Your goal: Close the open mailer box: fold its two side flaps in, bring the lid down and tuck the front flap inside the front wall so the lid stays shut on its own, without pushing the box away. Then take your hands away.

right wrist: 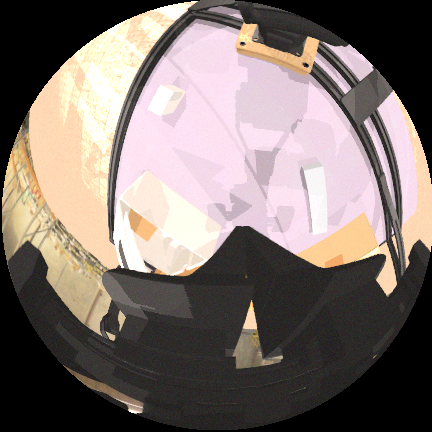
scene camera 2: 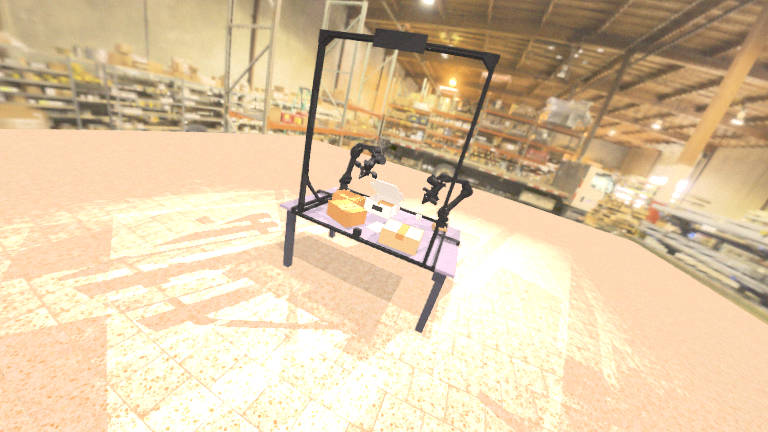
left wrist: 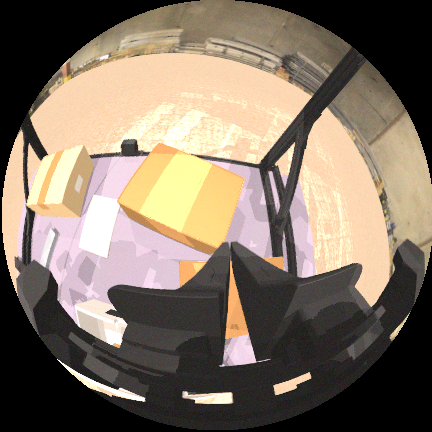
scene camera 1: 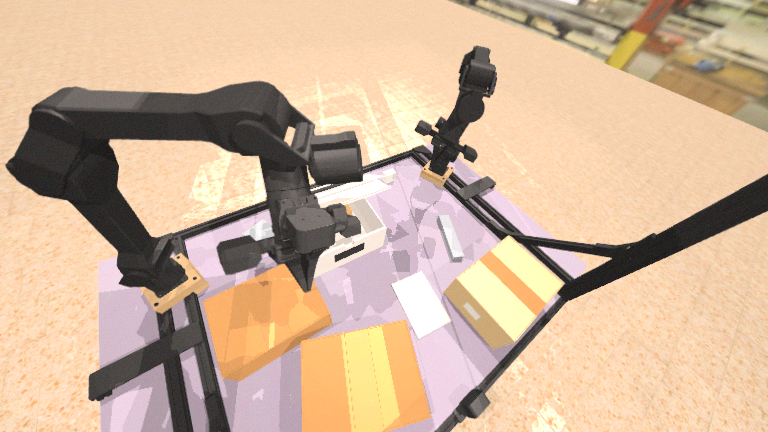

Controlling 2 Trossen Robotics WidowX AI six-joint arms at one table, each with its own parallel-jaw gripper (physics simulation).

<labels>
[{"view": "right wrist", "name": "my right gripper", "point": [241,232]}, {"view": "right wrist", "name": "tan box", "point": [355,240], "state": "on the table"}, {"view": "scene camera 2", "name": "tan box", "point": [400,236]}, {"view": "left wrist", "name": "my left gripper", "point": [228,247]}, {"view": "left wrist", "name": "tan box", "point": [58,187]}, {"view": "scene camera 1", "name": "my left gripper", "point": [306,291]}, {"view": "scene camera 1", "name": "my right gripper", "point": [430,167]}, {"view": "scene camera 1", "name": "tan box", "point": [501,294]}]
</labels>
